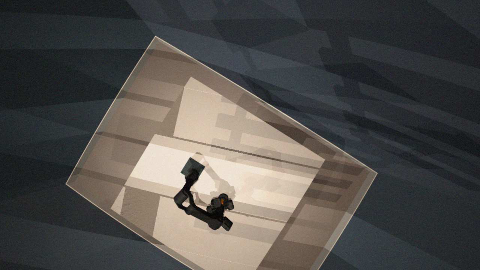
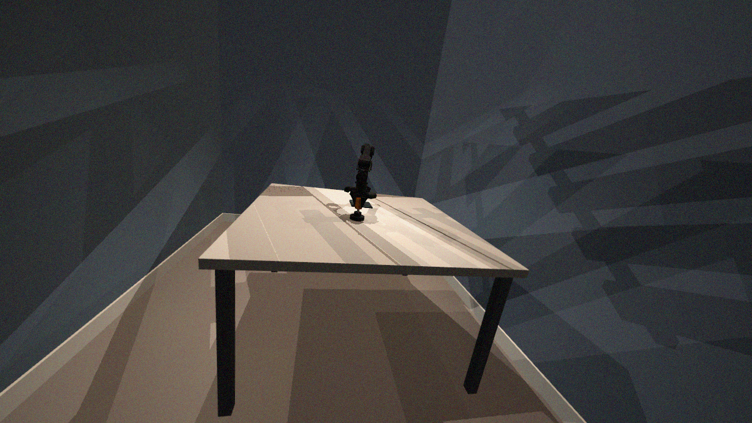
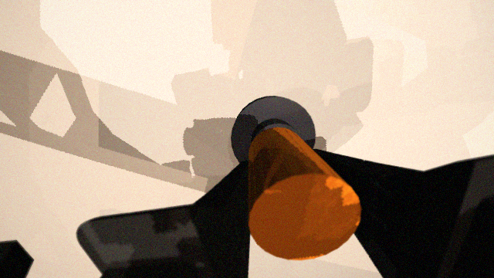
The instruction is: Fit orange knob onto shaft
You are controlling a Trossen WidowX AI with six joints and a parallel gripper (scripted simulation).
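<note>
Now: gripper tip 4 cm above the round pedestal. Round my gripper tip: orange knob 3 cm above.
</note>
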